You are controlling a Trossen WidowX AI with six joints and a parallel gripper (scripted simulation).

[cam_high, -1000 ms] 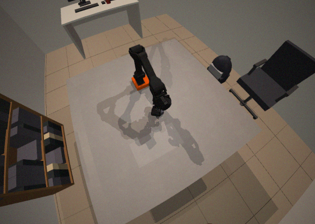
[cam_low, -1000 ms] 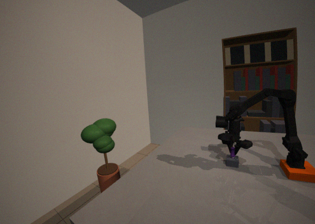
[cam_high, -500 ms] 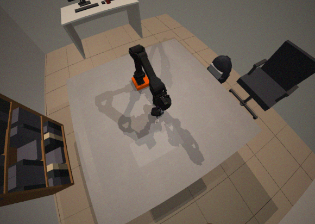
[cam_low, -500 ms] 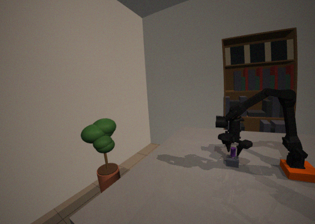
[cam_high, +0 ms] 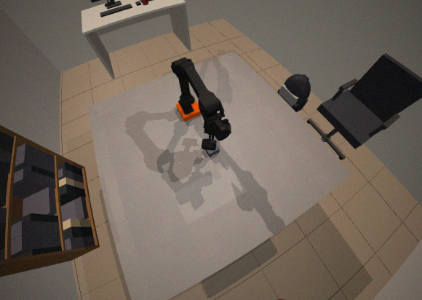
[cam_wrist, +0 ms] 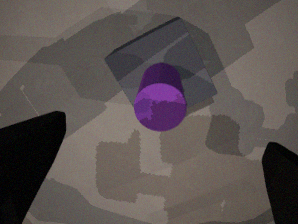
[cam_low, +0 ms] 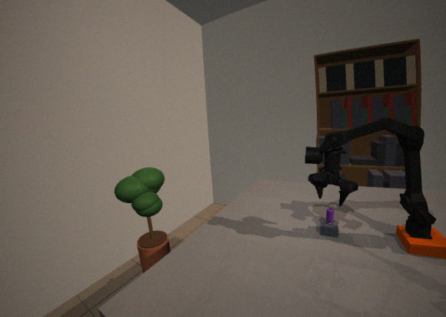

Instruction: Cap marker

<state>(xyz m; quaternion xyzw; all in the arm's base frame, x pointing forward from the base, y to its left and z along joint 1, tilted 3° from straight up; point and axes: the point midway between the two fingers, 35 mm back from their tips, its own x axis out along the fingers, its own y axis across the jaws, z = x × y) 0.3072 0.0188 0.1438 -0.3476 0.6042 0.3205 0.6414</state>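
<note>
The purple cap lies 60 mm below my gripper tip. From my gripper tip the other things lie so: grey holder block 120 mm below.
</note>
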